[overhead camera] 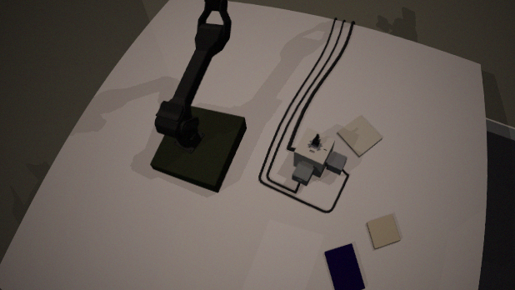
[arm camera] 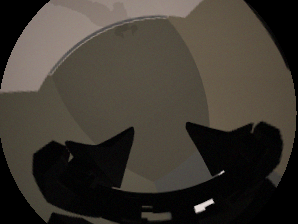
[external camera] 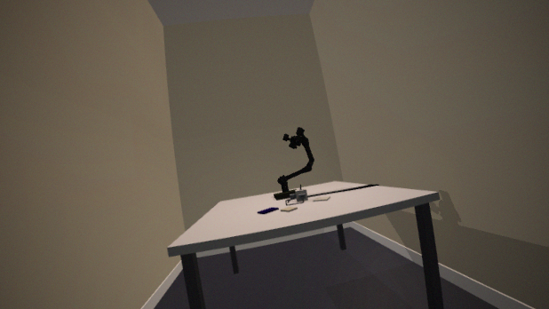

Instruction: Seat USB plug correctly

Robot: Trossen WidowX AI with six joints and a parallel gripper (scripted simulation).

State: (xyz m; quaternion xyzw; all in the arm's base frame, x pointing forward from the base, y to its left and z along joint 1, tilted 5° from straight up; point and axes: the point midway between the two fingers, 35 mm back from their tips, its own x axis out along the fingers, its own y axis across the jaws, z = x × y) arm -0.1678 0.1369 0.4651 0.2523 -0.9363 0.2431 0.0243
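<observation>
The USB plug is 530 mm ahead of my gripper tip, 40 mm to the left of it and 410 mm below it. From my gripper tip the other things lie so: card: 740 mm ahead, 190 mm to the right, 500 mm below.
</observation>
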